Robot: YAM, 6 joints.
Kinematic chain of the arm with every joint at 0, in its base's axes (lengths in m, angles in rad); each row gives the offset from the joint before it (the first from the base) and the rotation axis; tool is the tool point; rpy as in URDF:
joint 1: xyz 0 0 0.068 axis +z
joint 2: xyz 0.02 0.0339 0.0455 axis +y
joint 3: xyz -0.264 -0.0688 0 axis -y
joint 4: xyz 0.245 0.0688 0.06 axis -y
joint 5: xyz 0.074 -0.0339 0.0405 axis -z
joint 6: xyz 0.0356 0 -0.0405 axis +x
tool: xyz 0 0 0 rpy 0 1.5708 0
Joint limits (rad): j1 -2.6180..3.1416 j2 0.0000..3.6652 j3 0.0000..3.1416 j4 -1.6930..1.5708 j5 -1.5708..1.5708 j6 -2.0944..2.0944
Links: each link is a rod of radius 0.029 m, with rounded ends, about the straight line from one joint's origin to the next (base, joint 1, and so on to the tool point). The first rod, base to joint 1, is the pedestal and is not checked.
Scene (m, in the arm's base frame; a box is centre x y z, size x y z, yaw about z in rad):
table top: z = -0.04
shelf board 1: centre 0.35 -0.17 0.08 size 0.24 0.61 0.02 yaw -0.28
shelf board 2: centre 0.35 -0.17 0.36 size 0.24 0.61 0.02 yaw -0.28
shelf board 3: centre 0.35 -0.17 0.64 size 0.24 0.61 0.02 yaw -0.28
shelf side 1: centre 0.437 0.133 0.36 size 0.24 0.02 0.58 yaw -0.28
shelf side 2: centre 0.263 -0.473 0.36 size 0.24 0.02 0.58 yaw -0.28
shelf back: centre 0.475 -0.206 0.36 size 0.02 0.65 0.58 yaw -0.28
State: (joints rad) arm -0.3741 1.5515 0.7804 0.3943 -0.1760 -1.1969
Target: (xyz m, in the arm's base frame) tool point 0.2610 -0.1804 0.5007
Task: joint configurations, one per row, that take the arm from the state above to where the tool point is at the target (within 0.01 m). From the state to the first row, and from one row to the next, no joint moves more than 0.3 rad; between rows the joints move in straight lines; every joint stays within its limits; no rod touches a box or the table.
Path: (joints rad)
1: -0.4026 1.3086 0.6411 0.3404 -0.1841 -1.1969
2: -0.4310 1.0656 0.5018 0.2866 -0.1923 -1.1969
3: -0.4595 0.8227 0.3625 0.2327 -0.2004 -1.1969
4: -0.4880 0.5798 0.2233 0.1788 -0.2085 -1.1969
5: -0.5735 0.6880 0.4588 0.2600 -0.1833 -1.1969
6: -0.6590 0.7962 0.6942 0.3411 -0.1580 -1.1969
7: -0.7445 0.9045 0.9297 0.4223 -0.1328 -1.1969
8: -0.8301 1.0127 1.1652 0.5035 -0.1076 -1.1969
9: -0.7250 1.2195 1.3105 0.5209 -0.1216 -1.1969
10: -0.6200 1.4263 1.4557 0.5384 -0.1357 -1.1969

